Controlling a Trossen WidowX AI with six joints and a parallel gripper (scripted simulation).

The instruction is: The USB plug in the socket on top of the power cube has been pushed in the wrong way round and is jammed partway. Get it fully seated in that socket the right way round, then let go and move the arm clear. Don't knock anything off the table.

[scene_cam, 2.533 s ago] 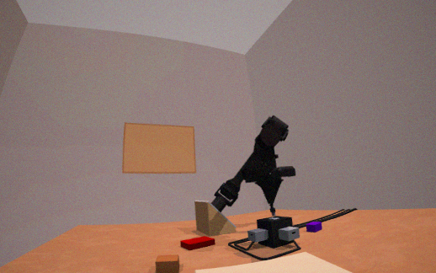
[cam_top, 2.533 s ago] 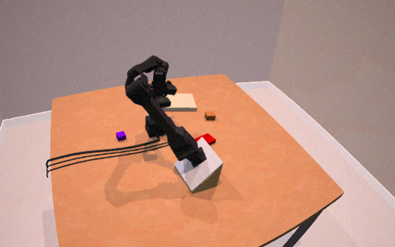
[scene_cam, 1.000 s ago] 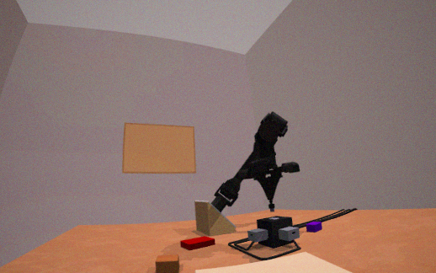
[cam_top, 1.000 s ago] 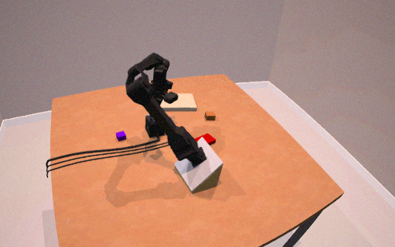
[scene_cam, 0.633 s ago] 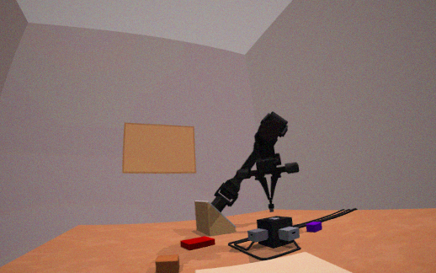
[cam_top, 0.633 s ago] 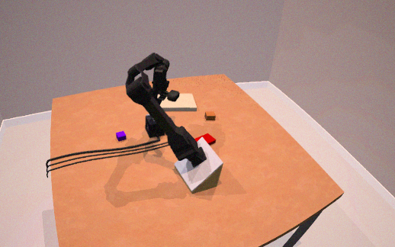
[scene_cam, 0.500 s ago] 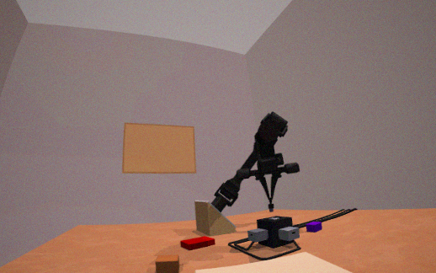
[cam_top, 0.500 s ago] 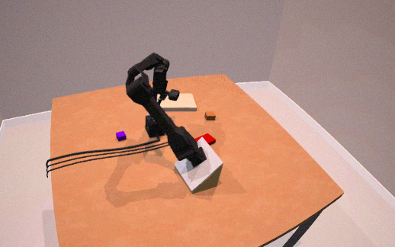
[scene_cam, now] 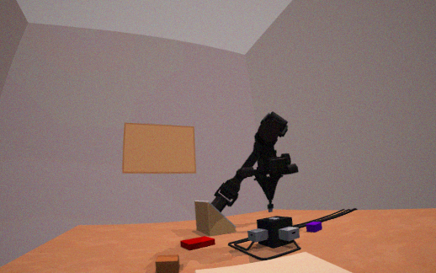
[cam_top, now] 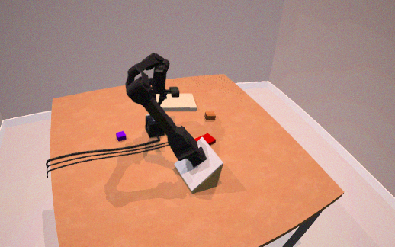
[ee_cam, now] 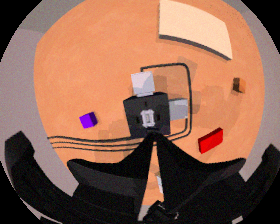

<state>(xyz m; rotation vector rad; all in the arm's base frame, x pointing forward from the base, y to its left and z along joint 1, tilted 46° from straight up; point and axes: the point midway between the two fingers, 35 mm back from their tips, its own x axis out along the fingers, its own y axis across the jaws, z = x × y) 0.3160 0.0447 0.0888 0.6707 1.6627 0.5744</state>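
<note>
My gripper tip is now 2 cm above the USB plug. The rest, counted from my gripper tip: USB socket 1 cm to the left, 6 cm below; then red block 12 cm behind, 21 cm to the right, 12 cm below; then purple cube 2 cm behind, 18 cm to the left, 12 cm below.
</note>
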